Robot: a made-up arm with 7 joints. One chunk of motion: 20 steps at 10 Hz.
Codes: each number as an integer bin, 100 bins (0 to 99) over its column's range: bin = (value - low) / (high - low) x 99, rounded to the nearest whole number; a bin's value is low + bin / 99 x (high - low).
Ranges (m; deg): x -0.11..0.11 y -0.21..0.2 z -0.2..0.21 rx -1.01..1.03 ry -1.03..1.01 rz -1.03..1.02
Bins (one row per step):
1: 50 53 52 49 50 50
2: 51 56 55 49 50 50
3: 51 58 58 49 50 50
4: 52 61 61 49 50 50
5: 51 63 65 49 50 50
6: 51 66 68 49 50 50
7: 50 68 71 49 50 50
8: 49 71 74 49 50 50
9: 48 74 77 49 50 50
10: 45 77 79 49 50 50
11: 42 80 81 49 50 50
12: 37 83 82 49 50 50
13: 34 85 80 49 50 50
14: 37 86 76 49 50 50
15: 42 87 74 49 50 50
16: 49 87 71 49 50 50
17: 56 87 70 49 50 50
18: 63 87 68 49 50 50
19: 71 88 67 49 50 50
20: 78 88 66 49 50 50
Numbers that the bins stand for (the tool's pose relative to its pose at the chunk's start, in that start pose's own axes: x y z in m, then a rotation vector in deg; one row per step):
1: 0.0011 0.0095 0.0154 0.00 0.00 0.01
2: 0.0033 0.0219 0.0278 0.00 0.00 0.01
3: 0.0033 0.0302 0.0402 0.00 0.00 0.01
4: 0.0056 0.0426 0.0526 0.00 0.00 0.01
5: 0.0033 0.0509 0.0692 0.00 0.00 0.01
6: 0.0033 0.0633 0.0816 0.00 0.00 0.01
7: 0.0011 0.0716 0.0940 0.00 0.00 0.01
8: -0.0011 0.0840 0.1065 0.00 0.00 0.01
9: -0.0033 0.0965 0.1189 0.00 0.00 0.01
10: -0.0100 0.1089 0.1272 0.00 0.00 0.01
11: -0.0167 0.1213 0.1355 0.00 0.00 0.01
12: -0.0278 0.1337 0.1396 0.00 0.00 0.01
13: -0.0344 0.1420 0.1313 0.00 0.00 0.01
14: -0.0278 0.1462 0.1147 0.00 0.00 0.01
15: -0.0167 0.1503 0.1065 0.00 0.00 0.01
16: -0.0011 0.1503 0.0940 0.00 0.00 0.01
17: 0.0144 0.1503 0.0899 0.00 0.00 0.01
18: 0.0300 0.1503 0.0816 0.00 0.00 0.01
19: 0.0478 0.1544 0.0775 0.00 0.00 0.01
20: 0.0633 0.1544 0.0733 0.00 0.00 0.01

